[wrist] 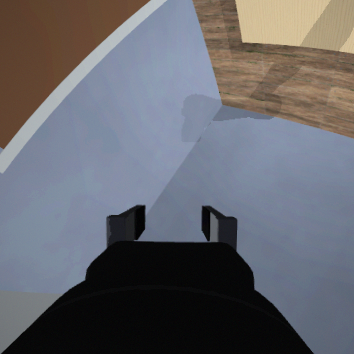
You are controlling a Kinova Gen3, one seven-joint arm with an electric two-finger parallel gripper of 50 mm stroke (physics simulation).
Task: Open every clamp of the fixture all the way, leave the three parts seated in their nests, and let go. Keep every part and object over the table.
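Frame: origin at the arm's base, x left, y ahead, z down, level; metres.
Seen in the pictures: gripper, fingertip midpoint: (172,217).
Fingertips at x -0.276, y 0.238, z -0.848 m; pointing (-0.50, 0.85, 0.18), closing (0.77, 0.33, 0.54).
Observation:
A point is followed by its place in that frame.
My gripper (172,217) {x -0.276, y 0.238, z -0.848 m} is open in the wrist view, with its two dark fingers wide apart and no thing between them. Blue-grey surfaces show beyond the fingertips. The fixture, its clamps, the three parts and their nests do not show in this view, so whether the clamps are open and the parts are seated cannot be seen.
A large brown panel (45,50) with a pale border is at the upper left, on a blue-grey wall-like surface (95,150). Dark wood-grain planks (320,72) and a pale wooden surface (272,22) {x -0.569, y 0.608, z 0.179 m} show at the upper right. A grey surface (20,315) is at the lower left.

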